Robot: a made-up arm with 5 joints.
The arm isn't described. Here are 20 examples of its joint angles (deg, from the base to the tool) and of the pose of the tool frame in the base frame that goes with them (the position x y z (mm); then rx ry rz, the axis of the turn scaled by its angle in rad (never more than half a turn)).
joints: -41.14 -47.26 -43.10 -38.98 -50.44
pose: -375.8 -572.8 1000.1 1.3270 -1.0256 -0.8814
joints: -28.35 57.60 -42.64 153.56 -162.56
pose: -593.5 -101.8 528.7 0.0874 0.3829 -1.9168
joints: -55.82 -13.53 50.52 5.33 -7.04
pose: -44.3 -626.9 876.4 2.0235 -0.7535 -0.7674
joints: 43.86 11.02 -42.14 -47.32 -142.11
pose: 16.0 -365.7 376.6 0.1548 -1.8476 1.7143
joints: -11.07 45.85 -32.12 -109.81 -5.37
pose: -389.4 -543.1 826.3 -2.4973 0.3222 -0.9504
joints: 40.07 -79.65 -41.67 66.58 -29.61
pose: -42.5 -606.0 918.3 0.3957 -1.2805 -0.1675
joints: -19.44 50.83 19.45 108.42 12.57
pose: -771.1 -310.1 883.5 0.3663 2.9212 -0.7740
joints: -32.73 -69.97 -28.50 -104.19 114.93
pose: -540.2 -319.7 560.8 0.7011 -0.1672 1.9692
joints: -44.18 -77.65 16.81 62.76 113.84
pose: -335.1 -943.2 963.9 -0.2481 -2.3798 -1.6781
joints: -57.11 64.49 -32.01 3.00 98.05
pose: -953.8 -665.0 933.8 -1.0709 1.4711 0.2830
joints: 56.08 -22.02 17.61 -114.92 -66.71
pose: 5.5 -437.3 739.8 -1.6068 -0.8439 -1.5262
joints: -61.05 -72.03 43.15 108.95 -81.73
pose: -356.0 -537.9 789.0 0.5123 0.7422 0.1313
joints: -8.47 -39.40 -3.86 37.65 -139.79
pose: -470.0 -658.7 667.3 0.5057 0.3340 0.7465
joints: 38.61 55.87 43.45 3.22 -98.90
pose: -151.9 -501.0 657.4 -0.5982 -1.6105 2.1775
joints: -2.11 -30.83 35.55 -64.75 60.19
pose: 159.2 -378.0 471.3 -2.0324 -0.6451 2.1475
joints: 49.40 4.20 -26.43 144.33 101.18
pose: -463.5 -144.7 505.0 0.8219 1.6052 -0.2430
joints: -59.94 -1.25 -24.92 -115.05 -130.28
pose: -515.7 -241.8 968.8 1.8950 -0.9602 1.3892
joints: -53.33 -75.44 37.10 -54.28 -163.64
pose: -625.1 -342.6 774.7 2.5688 -0.4367 0.9672
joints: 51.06 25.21 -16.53 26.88 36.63
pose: -208.4 -782.5 258.7 -1.1278 1.2968 -0.0525
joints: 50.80 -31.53 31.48 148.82 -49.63
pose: -67.6 -460.6 809.0 -0.3856 -2.1240 0.1752
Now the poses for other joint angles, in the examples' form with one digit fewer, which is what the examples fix.
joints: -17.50 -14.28 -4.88 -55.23 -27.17
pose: -230 -651 810 2.723 -1.076 -0.243
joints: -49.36 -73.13 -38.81 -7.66 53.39
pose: -430 -854 1152 -0.313 -1.820 -1.801
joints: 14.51 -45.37 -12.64 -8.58 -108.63
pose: -249 -556 583 1.369 -0.564 0.979
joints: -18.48 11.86 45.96 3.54 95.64
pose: -11 -839 866 -2.023 0.980 1.557
